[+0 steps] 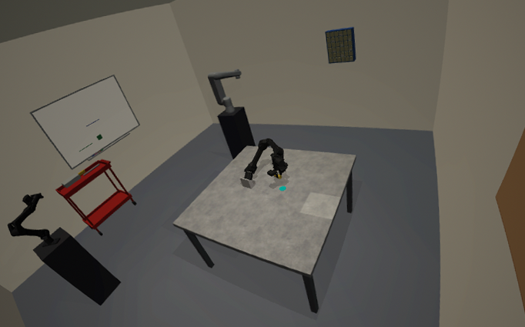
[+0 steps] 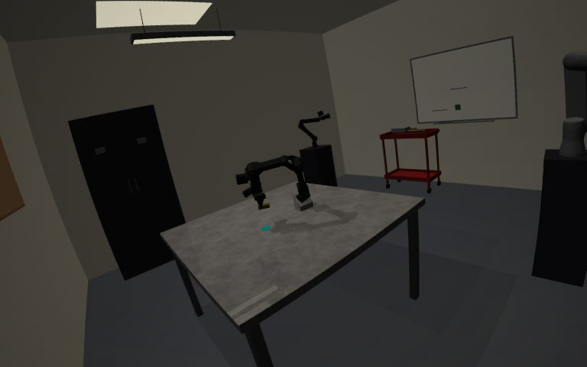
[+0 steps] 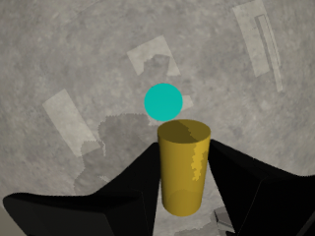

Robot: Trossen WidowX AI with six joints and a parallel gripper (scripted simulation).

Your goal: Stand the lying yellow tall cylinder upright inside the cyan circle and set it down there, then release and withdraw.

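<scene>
Right now my gripper tip is 1 cm to the right of the cyan circle and 14 cm above it. From my gripper tip the other things lie so: yellow tall cylinder (2 cm behind, 1 cm to the left).
</scene>
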